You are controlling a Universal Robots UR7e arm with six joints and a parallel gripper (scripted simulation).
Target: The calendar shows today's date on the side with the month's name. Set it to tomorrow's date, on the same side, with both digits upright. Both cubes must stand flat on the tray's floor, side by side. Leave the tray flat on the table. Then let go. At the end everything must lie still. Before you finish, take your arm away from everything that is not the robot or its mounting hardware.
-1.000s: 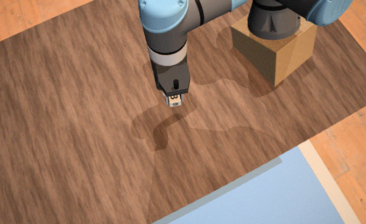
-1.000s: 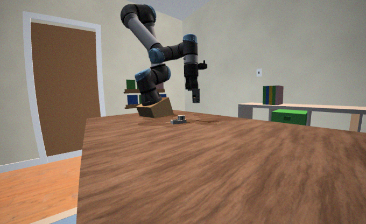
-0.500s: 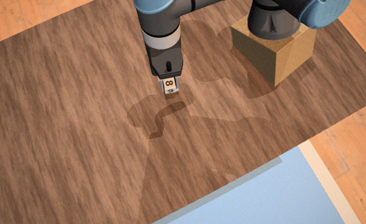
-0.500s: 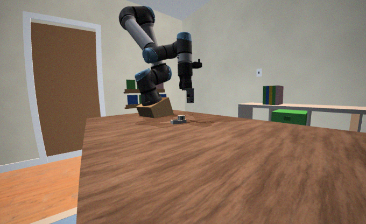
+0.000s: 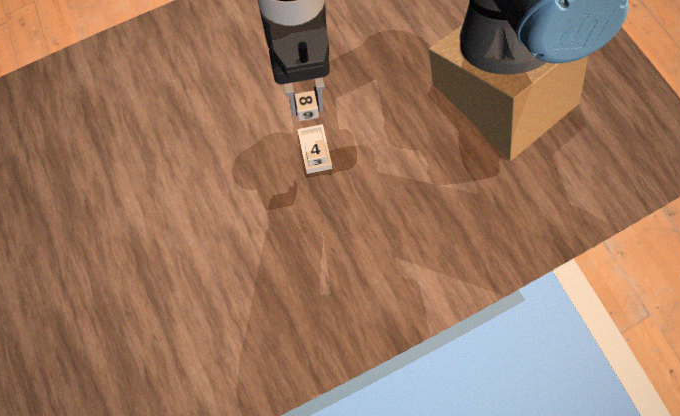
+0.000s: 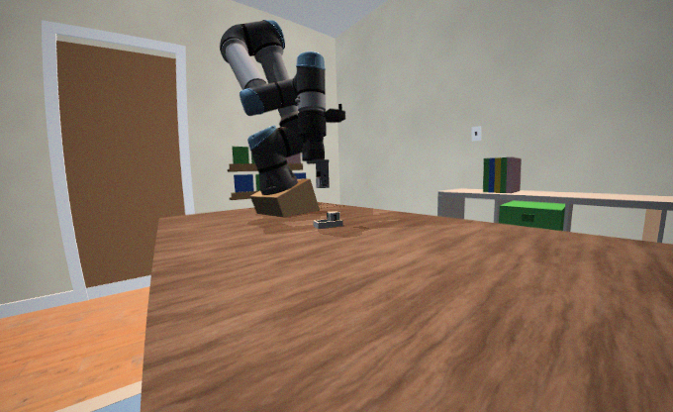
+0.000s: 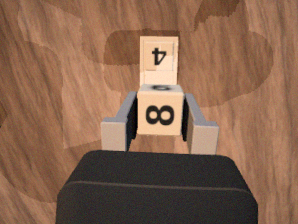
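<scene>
The digit cube lies 110 mm below my hand and 30 mm to the left of it. The rest, counted from my hand: calendar tray 130 mm below, 10 mm to the left.
</scene>
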